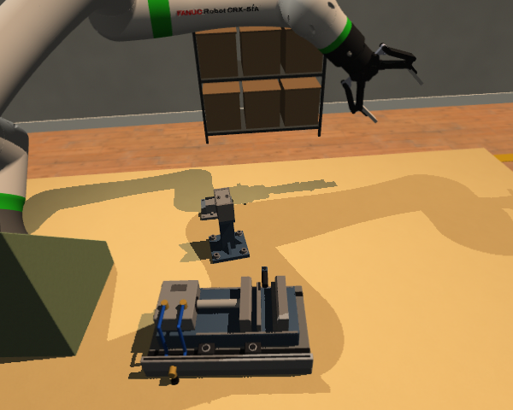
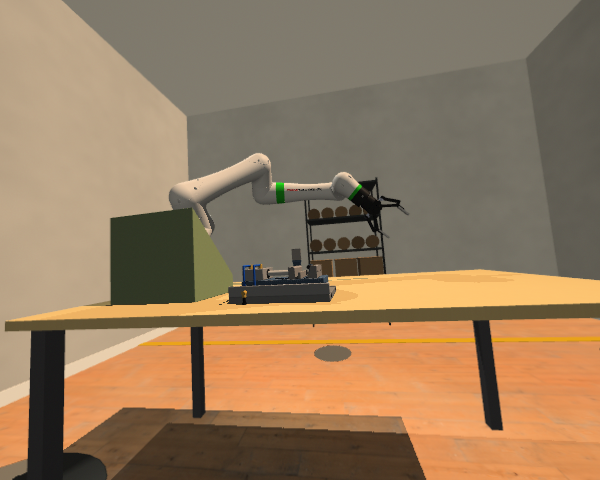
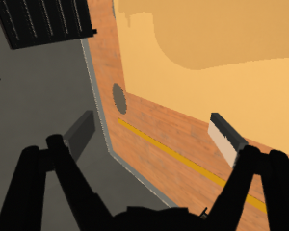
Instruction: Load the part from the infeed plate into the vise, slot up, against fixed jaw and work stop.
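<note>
The part is 510 mm behind my hand, 120 mm to the right of it and 240 mm below it. Round my hand: infeed plate 510 mm behind, 120 mm to the right, 250 mm below; then V-block post 470 mm behind, 280 mm to the right, 200 mm below; then work stop 390 mm behind, 470 mm to the right, 170 mm below.
</note>
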